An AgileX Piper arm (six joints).
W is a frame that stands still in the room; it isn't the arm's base.
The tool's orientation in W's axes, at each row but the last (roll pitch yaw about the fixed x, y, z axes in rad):
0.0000 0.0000 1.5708
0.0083 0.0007 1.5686
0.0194 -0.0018 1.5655
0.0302 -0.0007 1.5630
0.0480 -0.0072 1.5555
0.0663 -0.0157 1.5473
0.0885 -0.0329 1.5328
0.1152 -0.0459 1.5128
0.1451 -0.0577 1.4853
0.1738 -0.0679 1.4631
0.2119 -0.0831 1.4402
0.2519 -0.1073 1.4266
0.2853 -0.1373 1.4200
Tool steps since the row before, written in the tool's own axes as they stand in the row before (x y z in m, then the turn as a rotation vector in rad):
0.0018 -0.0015 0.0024 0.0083 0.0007 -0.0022
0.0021 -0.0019 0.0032 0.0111 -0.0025 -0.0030
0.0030 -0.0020 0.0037 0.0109 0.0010 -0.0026
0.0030 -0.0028 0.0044 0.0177 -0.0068 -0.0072
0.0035 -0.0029 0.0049 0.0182 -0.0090 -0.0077
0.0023 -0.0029 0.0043 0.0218 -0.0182 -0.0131
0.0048 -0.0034 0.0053 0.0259 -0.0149 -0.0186
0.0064 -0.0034 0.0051 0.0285 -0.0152 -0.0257
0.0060 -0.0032 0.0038 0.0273 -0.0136 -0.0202
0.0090 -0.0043 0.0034 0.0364 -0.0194 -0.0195
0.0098 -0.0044 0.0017 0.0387 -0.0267 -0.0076
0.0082 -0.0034 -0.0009 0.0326 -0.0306 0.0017
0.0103 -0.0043 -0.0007 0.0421 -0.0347 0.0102
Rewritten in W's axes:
0.0015 0.0018 0.0024 -0.0007 0.0083 -0.0022
0.0019 0.0021 0.0032 0.0025 0.0111 -0.0030
0.0021 0.0030 0.0037 -0.0010 0.0109 -0.0026
0.0030 0.0030 0.0043 0.0067 0.0177 -0.0074
0.0032 0.0034 0.0048 0.0089 0.0181 -0.0080
0.0032 0.0022 0.0041 0.0178 0.0216 -0.0139
0.0040 0.0045 0.0051 0.0142 0.0260 -0.0190
0.0043 0.0059 0.0050 0.0138 0.0290 -0.0259
0.0042 0.0055 0.0036 0.0129 0.0275 -0.0203
0.0057 0.0082 0.0032 0.0197 0.0359 -0.0200
0.0059 0.0090 0.0015 0.0295 0.0361 -0.0098
0.0042 0.0078 -0.0008 0.0345 0.0284 -0.0025
0.0055 0.0098 -0.0005 0.0420 0.0358 0.0058

